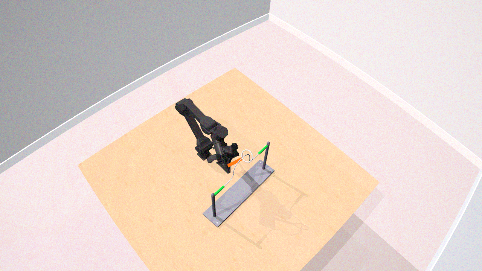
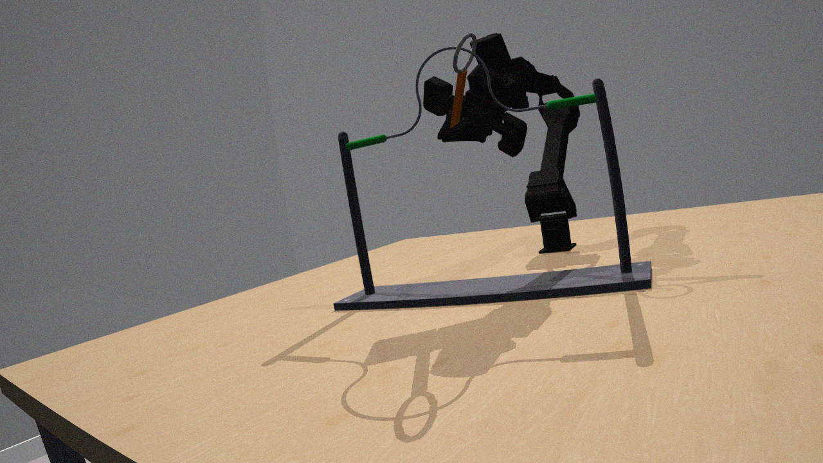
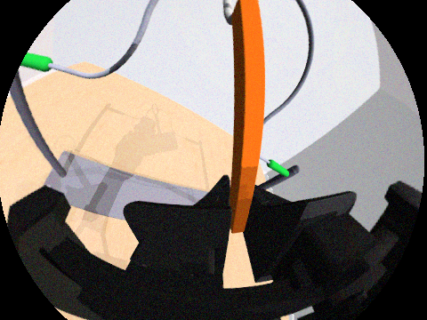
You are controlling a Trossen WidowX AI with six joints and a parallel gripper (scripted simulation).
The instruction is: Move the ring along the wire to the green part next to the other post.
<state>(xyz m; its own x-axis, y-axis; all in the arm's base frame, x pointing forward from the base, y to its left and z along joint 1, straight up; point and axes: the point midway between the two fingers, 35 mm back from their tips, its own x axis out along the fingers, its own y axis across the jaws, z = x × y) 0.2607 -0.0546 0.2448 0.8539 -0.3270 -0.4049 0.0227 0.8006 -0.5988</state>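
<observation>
Now: the ring with orange handle 8 cm above my gripper tip, 6 cm to the left of it and 1 cm ahead of it.
</observation>
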